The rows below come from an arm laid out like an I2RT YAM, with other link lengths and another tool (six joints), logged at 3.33 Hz.
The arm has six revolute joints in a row. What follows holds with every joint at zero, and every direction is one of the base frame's.
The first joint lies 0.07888 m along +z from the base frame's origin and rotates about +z.
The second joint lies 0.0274 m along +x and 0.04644 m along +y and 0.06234 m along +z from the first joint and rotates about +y.
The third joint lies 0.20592 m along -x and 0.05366 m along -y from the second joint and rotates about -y.
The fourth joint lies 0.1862 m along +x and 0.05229 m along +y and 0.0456 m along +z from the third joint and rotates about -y.
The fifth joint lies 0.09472 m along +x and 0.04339 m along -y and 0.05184 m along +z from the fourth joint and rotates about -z.
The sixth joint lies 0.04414 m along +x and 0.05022 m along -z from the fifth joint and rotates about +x.
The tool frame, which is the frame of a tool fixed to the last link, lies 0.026 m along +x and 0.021 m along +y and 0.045 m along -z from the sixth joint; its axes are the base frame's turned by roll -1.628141, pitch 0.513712 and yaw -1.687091 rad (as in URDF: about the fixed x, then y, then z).
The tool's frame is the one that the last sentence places.
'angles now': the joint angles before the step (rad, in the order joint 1, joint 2, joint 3, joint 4, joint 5, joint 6). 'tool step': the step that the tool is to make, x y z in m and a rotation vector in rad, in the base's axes. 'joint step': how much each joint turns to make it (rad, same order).
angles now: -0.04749 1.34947 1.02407 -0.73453 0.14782 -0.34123
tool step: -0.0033 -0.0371 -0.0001 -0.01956 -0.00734 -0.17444
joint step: -0.16763 0.00408 -0.00018 0.01459 0.01938 -0.00319
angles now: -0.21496 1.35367 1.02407 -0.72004 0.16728 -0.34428
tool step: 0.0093 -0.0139 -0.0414 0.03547 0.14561 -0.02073
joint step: -0.04929 0.22514 0.00005 0.07939 -0.01224 -0.02601
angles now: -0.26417 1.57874 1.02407 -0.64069 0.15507 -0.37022
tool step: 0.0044 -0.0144 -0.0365 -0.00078 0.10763 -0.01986
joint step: -0.04118 0.19236 0.00995 0.08437 0.02252 -0.03050
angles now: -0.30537 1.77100 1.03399 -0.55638 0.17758 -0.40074
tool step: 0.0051 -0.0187 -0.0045 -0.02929 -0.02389 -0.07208
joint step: -0.06086 0.03943 0.02172 0.04895 0.02218 0.00513
